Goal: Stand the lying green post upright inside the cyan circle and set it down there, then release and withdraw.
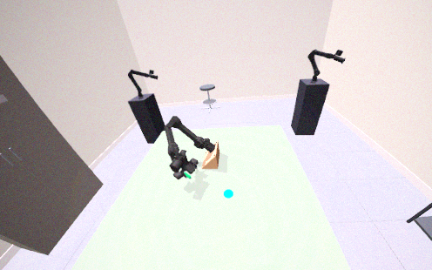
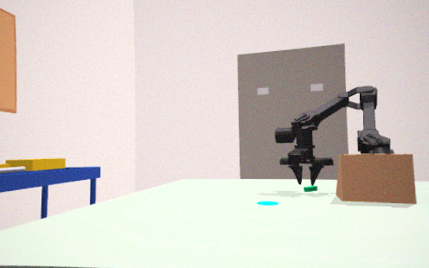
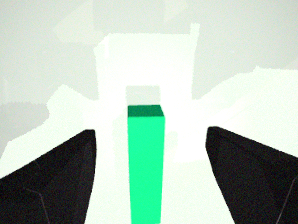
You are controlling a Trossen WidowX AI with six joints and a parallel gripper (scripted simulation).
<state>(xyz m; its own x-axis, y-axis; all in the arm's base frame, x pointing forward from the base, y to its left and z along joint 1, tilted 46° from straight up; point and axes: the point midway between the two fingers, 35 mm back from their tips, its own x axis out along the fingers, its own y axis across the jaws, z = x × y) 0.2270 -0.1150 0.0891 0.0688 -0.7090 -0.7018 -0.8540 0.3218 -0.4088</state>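
My gripper tip is now 20 mm to the left of the green post, 20 mm past it and 10 mm above it. Round my gripper tip: cyan circle 290 mm to the left, 100 mm ahead, 20 mm below.
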